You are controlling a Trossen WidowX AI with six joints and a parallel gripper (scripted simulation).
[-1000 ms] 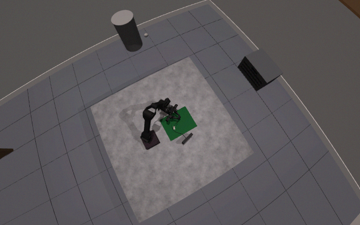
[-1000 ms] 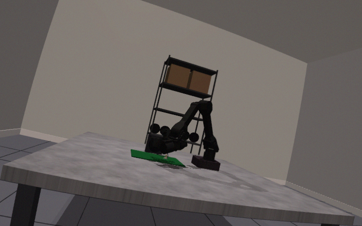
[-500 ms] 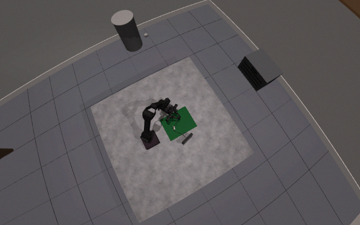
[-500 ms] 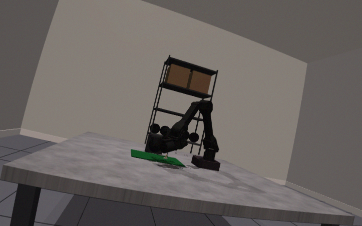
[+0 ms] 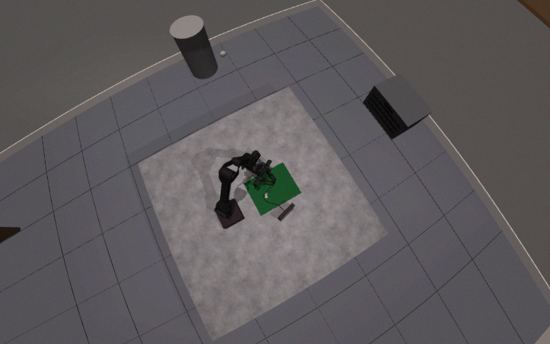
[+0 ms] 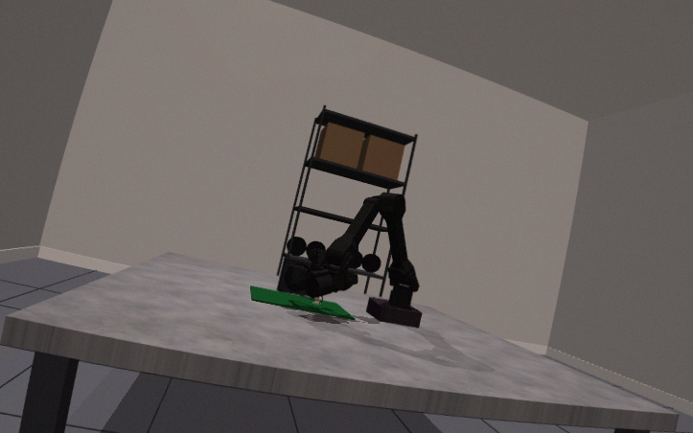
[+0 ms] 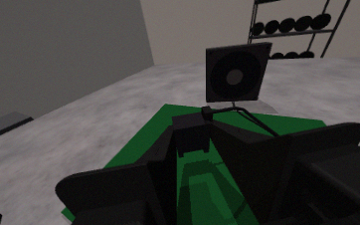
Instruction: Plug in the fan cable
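My gripper tip is now 2 cm past the green board, 3 cm to the left of it and 9 cm above it. From my gripper tip the other things lie so: black fan (1 cm behind, 20 cm to the right, 2 cm below); then white four-pin header (8 cm behind, 6 cm to the right, 8 cm below); then black plug (1 cm below).
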